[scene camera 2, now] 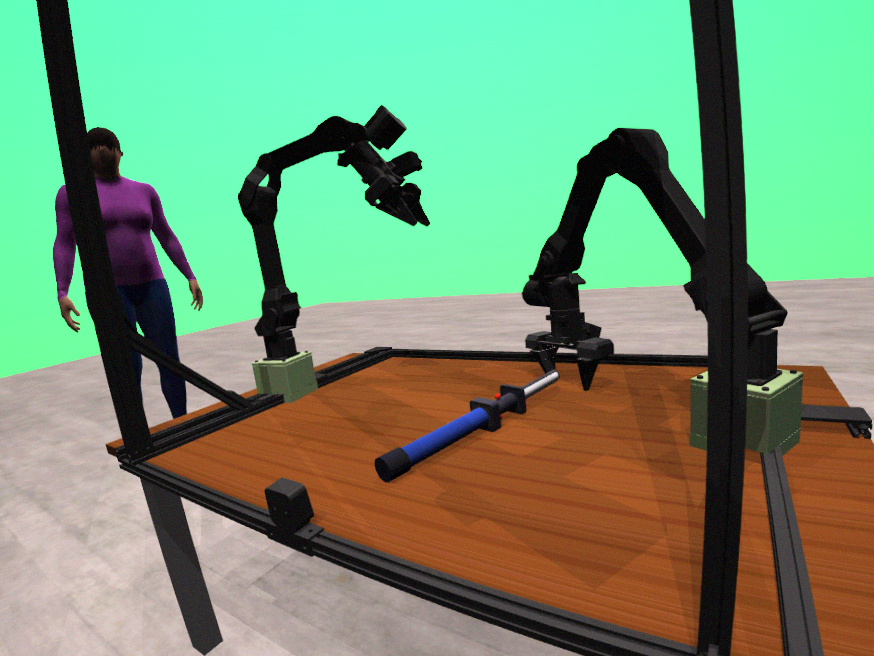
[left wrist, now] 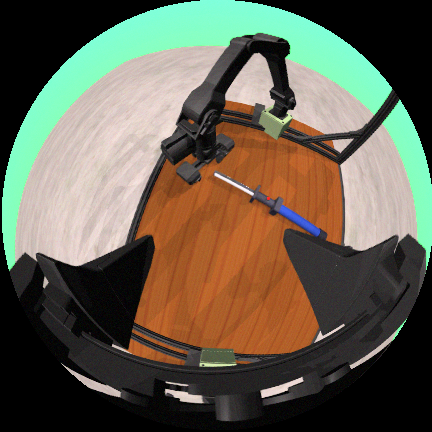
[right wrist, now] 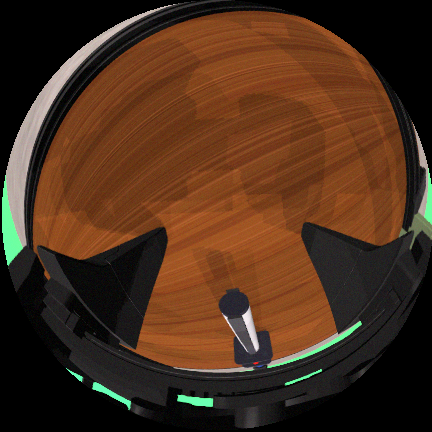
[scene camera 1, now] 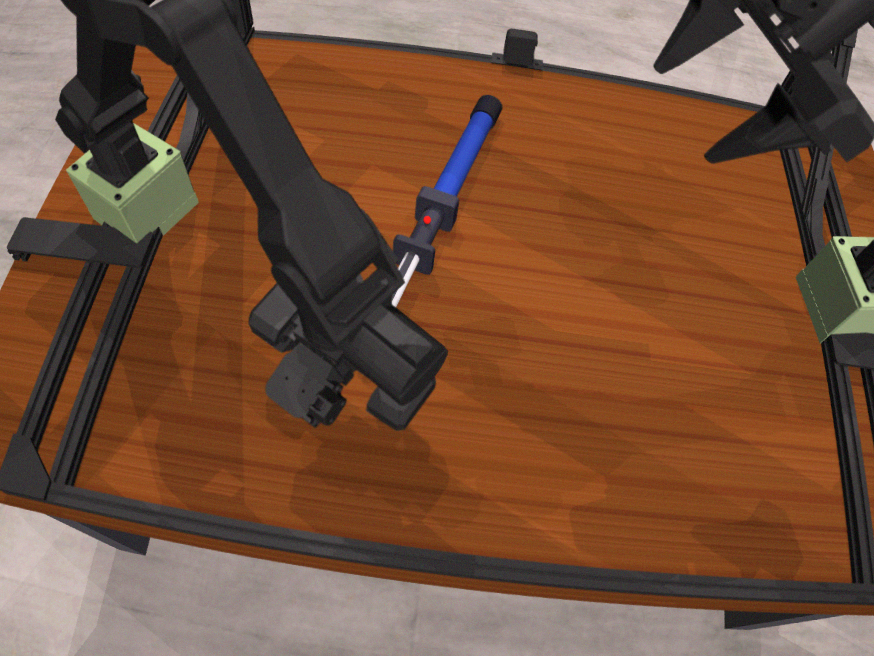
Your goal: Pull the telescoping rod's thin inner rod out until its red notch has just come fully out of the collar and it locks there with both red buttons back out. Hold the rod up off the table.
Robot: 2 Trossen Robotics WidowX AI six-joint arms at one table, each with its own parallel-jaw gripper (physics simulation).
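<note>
The rod lies on the table. Its blue outer tube (scene camera 1: 463, 155) (scene camera 2: 446, 432) (left wrist: 298, 218) has a black end cap. A dark collar with two square flanges shows one red button (scene camera 1: 427, 219) (scene camera 2: 497, 396) (left wrist: 268, 199). The thin white inner rod (scene camera 1: 404, 278) (scene camera 2: 542, 383) (left wrist: 232, 182) (right wrist: 245, 330) sticks out of it, with a dark stripe; no red notch shows. My right gripper (scene camera 2: 569, 379) (right wrist: 236, 232) is open and low, near the inner rod's free end, touching nothing visible; my arm hides its fingers in scene camera 1. My left gripper (scene camera 1: 684, 112) (scene camera 2: 421, 223) (left wrist: 219, 239) is open and high above the table.
A dark frame rail edges the wooden table (scene camera 1: 600, 423) (scene camera 2: 352, 451). A small black block (scene camera 1: 520, 48) (scene camera 2: 288, 502) stands on the rail beyond the black cap. Frame posts rise at the table's corners in scene camera 2. A person (scene camera 2: 127, 225) stands behind the left arm there.
</note>
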